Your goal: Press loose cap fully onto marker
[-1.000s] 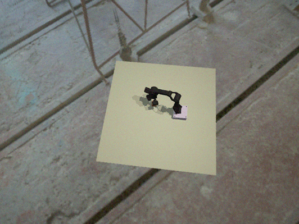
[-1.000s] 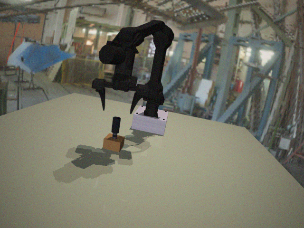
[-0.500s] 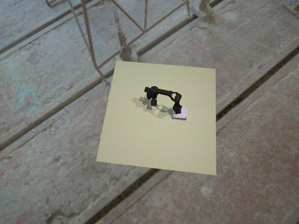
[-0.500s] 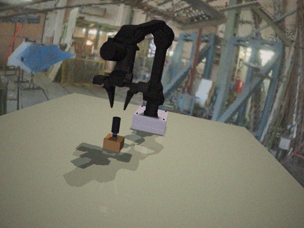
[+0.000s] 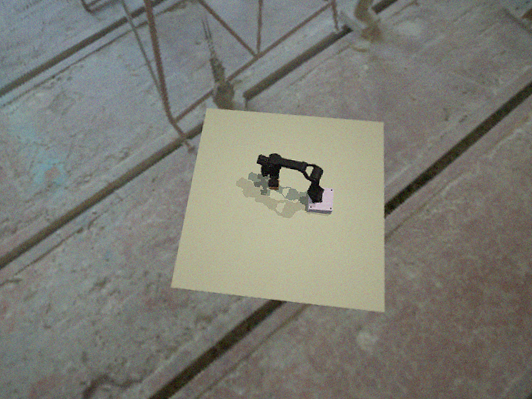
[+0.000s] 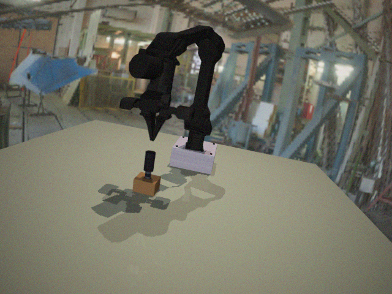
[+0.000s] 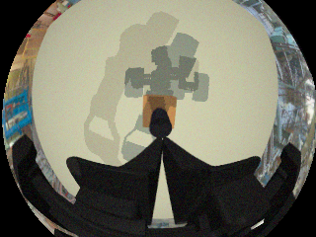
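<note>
My gripper tip is 6 cm above the black cap. Also, from my gripper tip: orange holder block: 12 cm below.
</note>
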